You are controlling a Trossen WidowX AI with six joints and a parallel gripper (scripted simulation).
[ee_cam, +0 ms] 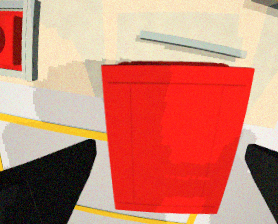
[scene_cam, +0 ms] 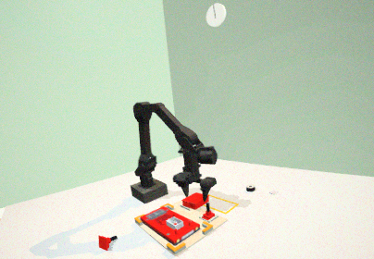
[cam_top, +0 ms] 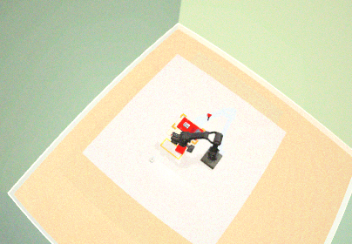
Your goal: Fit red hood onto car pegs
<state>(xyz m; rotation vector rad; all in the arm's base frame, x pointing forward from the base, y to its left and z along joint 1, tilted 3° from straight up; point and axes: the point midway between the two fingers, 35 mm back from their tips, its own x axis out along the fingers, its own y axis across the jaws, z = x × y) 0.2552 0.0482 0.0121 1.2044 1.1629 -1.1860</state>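
The red hood lies right at my gripper tip. Also, from my gripper tip: grey engine block 6 cm ahead, 18 cm to the right.
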